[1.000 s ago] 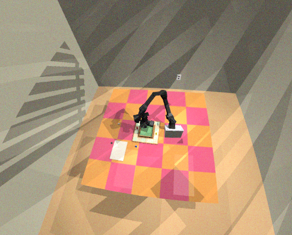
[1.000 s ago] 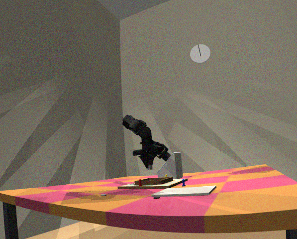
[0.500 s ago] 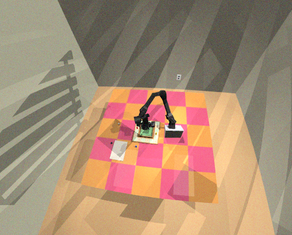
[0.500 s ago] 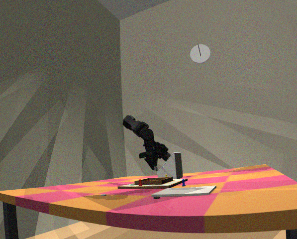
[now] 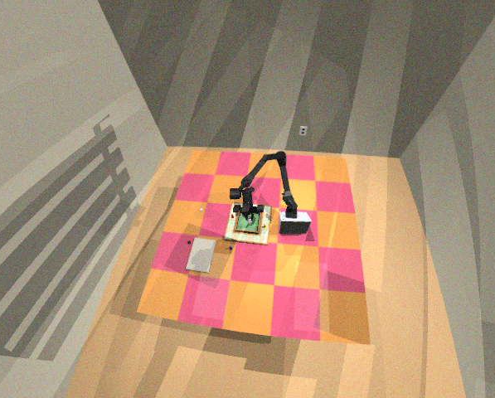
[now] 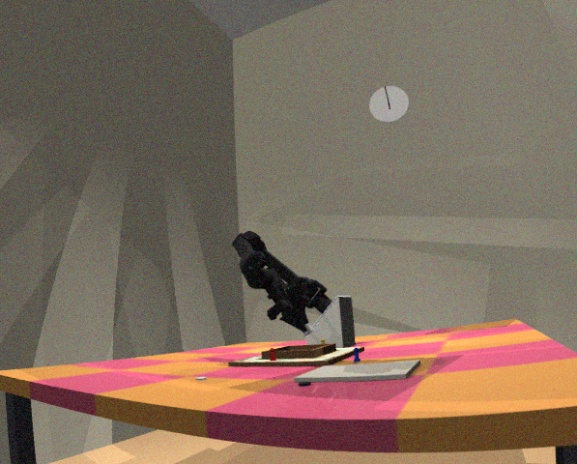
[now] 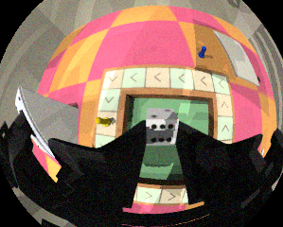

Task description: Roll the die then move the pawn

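Now: the red pawn 13 cm ahead of my gripper tip, 5 cm to the right of it and 5 cm below it. The rest, counted from my gripper tip: white die right at my gripper tip; yellow pawn 10 cm behind, 1 cm to the left, 5 cm below; blue pawn 11 cm ahead, 17 cm to the left, 6 cm below.
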